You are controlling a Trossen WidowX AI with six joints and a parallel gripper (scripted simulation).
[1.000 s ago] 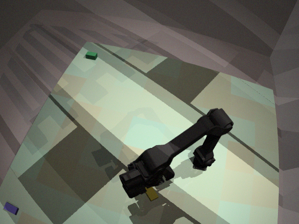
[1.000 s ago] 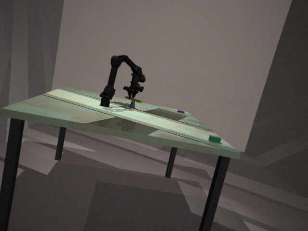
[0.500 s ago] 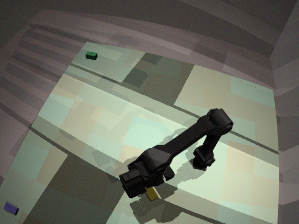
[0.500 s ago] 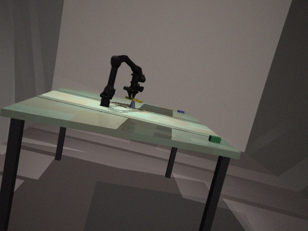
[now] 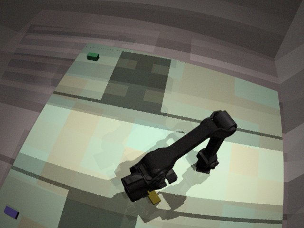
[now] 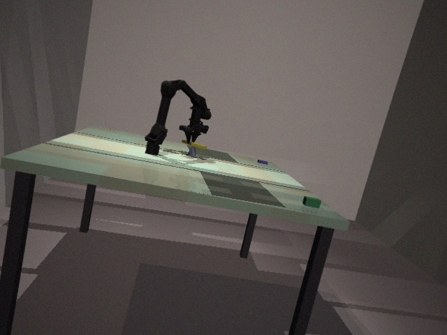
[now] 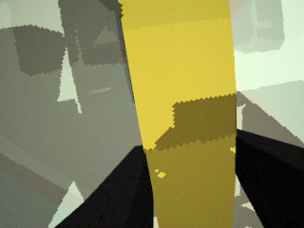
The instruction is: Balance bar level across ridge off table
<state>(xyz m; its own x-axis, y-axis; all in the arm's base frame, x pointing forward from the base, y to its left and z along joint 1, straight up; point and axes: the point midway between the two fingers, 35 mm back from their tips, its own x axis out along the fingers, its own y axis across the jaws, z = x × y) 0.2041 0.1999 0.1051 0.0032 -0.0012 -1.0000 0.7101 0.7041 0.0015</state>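
Right now the yellow bar is 20 mm to the right of my gripper tip and 20 mm ahead of it. From my gripper tip the other things lie so: green block 700 mm to the right, 540 mm ahead, 50 mm below; purple block 540 mm ahead, 300 mm to the left, 60 mm below.
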